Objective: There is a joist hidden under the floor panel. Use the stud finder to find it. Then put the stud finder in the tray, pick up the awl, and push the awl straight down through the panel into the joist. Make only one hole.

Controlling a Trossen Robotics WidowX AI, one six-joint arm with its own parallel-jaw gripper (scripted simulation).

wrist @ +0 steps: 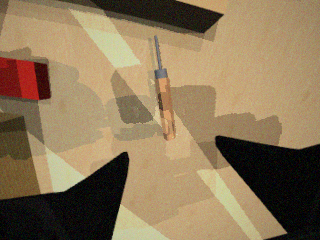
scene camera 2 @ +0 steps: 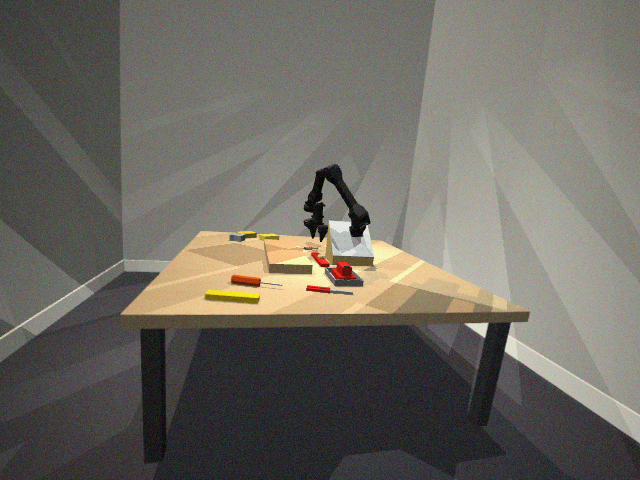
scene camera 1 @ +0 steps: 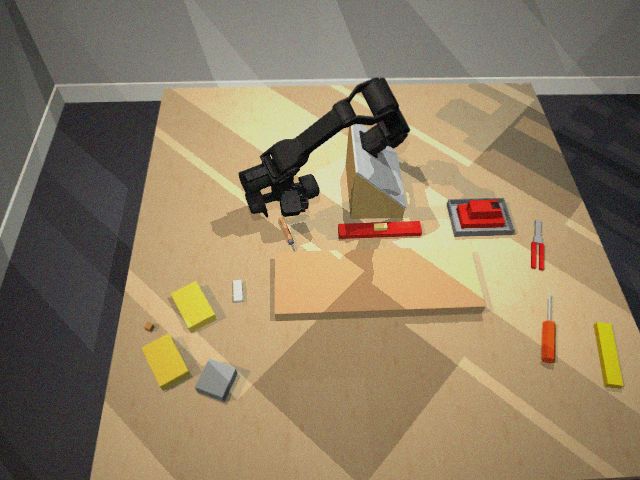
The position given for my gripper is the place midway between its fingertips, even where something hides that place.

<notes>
My gripper [scene camera 1: 283, 211] is open, with nothing in its grasp. Further things: an awl [wrist: 162, 84], a red stud finder [scene camera 1: 477, 213], a red level [scene camera 1: 408, 228], a grey block [scene camera 1: 216, 379] and a grey tray [scene camera 1: 452, 204].
My gripper is seen too in the wrist view [wrist: 172, 148]. The wrist view does not show the red stud finder: it is out of frame. The wrist view does not show the grey block: it is out of frame.
</notes>
